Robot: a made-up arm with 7 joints.
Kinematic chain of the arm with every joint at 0, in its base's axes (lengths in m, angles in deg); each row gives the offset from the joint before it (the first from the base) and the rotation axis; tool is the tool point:
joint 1: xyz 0 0 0.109 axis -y
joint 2: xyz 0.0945 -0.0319 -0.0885 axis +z
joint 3: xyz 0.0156 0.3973 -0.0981 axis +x
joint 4: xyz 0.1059 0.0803 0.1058 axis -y
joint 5: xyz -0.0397 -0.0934 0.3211 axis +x
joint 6: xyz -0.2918 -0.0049 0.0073 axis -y
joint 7: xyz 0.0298 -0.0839 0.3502 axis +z
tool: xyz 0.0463 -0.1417 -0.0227
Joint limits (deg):
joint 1: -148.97..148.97
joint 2: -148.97..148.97
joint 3: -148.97..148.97
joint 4: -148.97..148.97
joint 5: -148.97..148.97
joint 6: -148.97..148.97
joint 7: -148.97..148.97
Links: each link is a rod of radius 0.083 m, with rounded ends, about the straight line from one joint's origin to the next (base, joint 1, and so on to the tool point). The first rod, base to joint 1, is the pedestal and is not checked.
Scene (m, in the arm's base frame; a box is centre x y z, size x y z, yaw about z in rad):
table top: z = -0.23
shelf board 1: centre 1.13 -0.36 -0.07 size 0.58 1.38 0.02 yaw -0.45
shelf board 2: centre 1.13 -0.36 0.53 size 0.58 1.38 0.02 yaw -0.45
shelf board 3: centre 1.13 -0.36 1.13 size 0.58 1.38 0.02 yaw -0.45
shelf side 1: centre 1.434 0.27 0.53 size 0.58 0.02 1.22 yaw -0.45
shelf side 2: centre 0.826 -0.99 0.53 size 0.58 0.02 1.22 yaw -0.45
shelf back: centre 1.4 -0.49 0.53 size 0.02 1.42 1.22 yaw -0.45
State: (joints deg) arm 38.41 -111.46 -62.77 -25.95 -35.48 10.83 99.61
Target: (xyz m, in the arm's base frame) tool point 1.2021 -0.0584 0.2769
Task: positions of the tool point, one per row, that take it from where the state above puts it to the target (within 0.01 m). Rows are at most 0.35 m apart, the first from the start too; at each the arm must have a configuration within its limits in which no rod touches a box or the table.
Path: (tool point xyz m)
1: 0.7257 -0.5716 0.8479
2: 0.5785 -0.4994 0.8488
3: 0.4359 -0.4216 0.8038
4: 0.6528 -0.2222 0.6817
5: 0.7685 -0.0256 0.4880
6: 0.7752 0.1478 0.2769
7: 0.9475 0.1093 0.2918
8: 1.0922 0.0376 0.2899
9: 1.2021 -0.0585 0.2768

